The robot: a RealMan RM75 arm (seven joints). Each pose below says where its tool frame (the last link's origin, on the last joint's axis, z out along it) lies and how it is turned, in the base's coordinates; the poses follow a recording.
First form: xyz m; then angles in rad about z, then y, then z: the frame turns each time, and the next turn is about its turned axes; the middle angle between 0 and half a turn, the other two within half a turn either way.
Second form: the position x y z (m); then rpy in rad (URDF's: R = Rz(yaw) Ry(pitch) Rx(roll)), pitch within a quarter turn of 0, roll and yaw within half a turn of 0. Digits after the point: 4 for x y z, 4 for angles.
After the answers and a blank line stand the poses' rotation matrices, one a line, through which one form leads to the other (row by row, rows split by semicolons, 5 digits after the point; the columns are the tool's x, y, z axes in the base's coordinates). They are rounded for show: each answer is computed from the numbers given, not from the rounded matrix.
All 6 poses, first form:
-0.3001 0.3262 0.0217 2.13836 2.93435 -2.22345
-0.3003 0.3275 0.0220 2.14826 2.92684 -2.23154
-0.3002 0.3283 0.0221 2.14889 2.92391 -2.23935
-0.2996 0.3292 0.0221 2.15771 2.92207 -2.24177
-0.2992 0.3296 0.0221 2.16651 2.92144 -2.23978
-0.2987 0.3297 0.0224 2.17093 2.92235 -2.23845
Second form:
-0.3001 0.3262 0.0217 -2.9761 -0.1253 1.2098
-0.3003 0.3275 0.0220 -2.9711 -0.1312 1.2270
-0.3002 0.3283 0.0221 -2.9697 -0.1343 1.2351
-0.2996 0.3292 0.0221 -2.9686 -0.1358 1.2461
-0.2992 0.3296 0.0221 -2.9678 -0.1359 1.2528
-0.2987 0.3297 0.0224 -2.9684 -0.1351 1.2560

0.35043 0.93004 -0.11061; 0.92822 -0.32911 0.17350; 0.12496 -0.16347 -0.97860
0.33419 0.93530 -0.11633; 0.93339 -0.31130 0.17855; 0.13078 -0.16825 -0.97703
0.32650 0.93780 -0.11801; 0.93567 -0.30299 0.18087; 0.13387 -0.16947 -0.97640
0.31609 0.94103 -0.12060; 0.93902 -0.29218 0.18132; 0.13539 -0.17056 -0.97600
0.30974 0.94289 -0.12253; 0.94113 -0.28567 0.18076; 0.13544 -0.17131 -0.97586
0.30676 0.94383 -0.12283; 0.94221 -0.28288 0.17949; 0.13466 -0.17079 -0.97606

